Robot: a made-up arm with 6 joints.
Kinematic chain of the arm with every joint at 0, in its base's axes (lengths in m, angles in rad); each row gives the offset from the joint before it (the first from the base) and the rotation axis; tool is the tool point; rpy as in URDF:
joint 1: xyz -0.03 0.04 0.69 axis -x
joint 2: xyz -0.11 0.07 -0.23 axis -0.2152 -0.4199 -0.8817
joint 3: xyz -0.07 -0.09 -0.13 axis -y
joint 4: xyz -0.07 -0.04 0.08 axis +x
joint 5: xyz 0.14 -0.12 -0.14 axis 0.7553 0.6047 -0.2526
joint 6: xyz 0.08 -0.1 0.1 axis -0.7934 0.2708 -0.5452
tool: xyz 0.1 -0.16 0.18 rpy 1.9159 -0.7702 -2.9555
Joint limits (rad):
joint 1: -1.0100..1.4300
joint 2: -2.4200..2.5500
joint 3: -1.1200..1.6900
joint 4: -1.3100..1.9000
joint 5: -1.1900..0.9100
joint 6: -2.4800..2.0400
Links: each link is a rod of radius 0.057 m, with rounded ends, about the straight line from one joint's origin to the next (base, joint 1, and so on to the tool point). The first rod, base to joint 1, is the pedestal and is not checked.
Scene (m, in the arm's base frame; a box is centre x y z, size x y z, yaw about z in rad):
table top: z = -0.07
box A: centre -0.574 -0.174 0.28 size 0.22 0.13 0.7 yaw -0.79
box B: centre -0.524 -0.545 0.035 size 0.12 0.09 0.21 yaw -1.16
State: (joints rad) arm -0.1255 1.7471 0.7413 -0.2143 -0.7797 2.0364
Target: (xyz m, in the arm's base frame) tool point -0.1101 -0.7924 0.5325
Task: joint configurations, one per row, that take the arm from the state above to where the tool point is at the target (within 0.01 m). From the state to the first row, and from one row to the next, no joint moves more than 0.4 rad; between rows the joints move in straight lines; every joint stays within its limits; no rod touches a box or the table.
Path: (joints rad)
1: -0.2700 1.7327 0.6473 0.1381 -0.6228 1.9503
2: -0.4144 1.7183 0.5533 0.4905 -0.4659 1.8643
3: -0.5589 1.7039 0.4594 0.8429 -0.3089 1.7782
4: -0.7033 1.6895 0.3654 1.1952 -0.1520 1.6922
5: -0.8478 1.6750 0.2714 1.5476 0.0049 1.6061
6: -0.9922 1.6606 0.1774 1.9000 0.1618 1.5201
7: -0.6307 1.6631 0.0041 1.8126 0.2865 1.3990
8: -0.2691 1.6656 -0.1692 1.7252 0.4112 1.2780
9: 0.0924 1.6681 -0.3425 1.6379 0.5359 1.1569
10: 0.4540 1.6706 -0.5158 1.5505 0.6606 1.0359
11: 0.8156 1.6731 -0.6892 1.4631 0.7853 0.9148
12: 1.1771 1.6756 -0.8625 1.3757 0.9100 0.7938

